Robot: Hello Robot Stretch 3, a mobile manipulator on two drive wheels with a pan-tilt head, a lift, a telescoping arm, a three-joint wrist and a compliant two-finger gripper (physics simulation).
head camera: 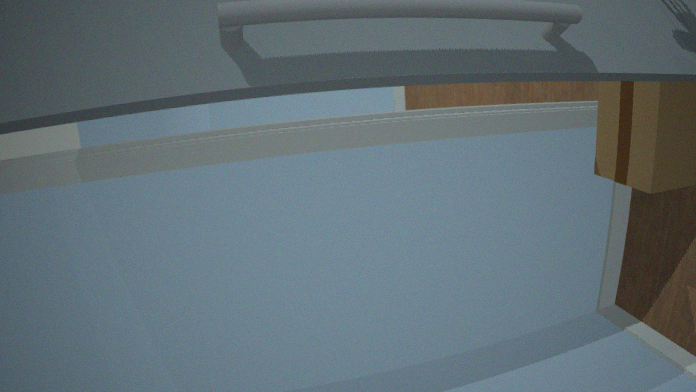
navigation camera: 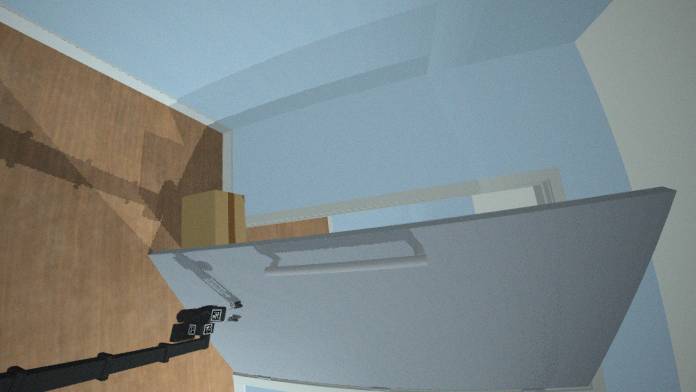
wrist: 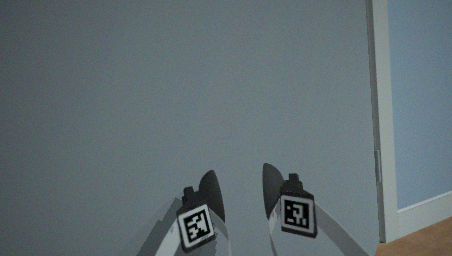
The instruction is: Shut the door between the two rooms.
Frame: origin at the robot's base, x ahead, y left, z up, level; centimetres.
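Where they show: gripper, fingertip midpoint: (navigation camera: 240, 311).
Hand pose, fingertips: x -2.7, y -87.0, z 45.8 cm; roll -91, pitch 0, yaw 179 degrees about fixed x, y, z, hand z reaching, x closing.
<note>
After its pixels a point has its place.
The grey door (head camera: 125, 55) {x 17.8, y -69.5, z 145.1 cm} (navigation camera: 450, 310) {x -4.1, y -92.2, z 139.6 cm} (wrist: 250, 75) stands ajar. A gap between its free edge and the pale door frame (head camera: 300, 135) {x 51.1, y -106.8, z 114.7 cm} (navigation camera: 400, 199) {x 51.3, y -106.8, z 127.8 cm} shows in the head and navigation views. A long bar handle (head camera: 400, 11) {x 13.5, y -63.4, z 107.8 cm} (navigation camera: 345, 265) {x 13.3, y -63.4, z 106.6 cm} is on the door's near face. The hinge-side frame post (wrist: 384, 125) shows at the right of the wrist view. My gripper (navigation camera: 235, 311) {x -2.7, y -87.0, z 45.8 cm} (wrist: 240, 184) {x -2.7, y -87.0, z 45.8 cm} is open and empty, its fingers pointing at the door face, nearer the hinge side than the handle. Whether the fingertips touch the door cannot be told.
A brown cardboard box (head camera: 670, 135) {x 44.6, y -76.6, z 21.6 cm} (navigation camera: 200, 220) {x 43.9, y -76.8, z 16.4 cm} stands on the wooden floor (navigation camera: 60, 240) {x 23.4, y -32.4, z 0.0 cm} by the frame, beyond the door's lower edge. A blue wall (head camera: 350, 225) {x 75.7, y -101.0, z 103.3 cm} (navigation camera: 350, 150) {x 86.0, y -97.9, z 102.4 cm} adjoins the opening. My dark telescoping arm (navigation camera: 135, 356) {x -9.5, y -39.6, z 56.7 cm} reaches in from the left of the navigation view.
</note>
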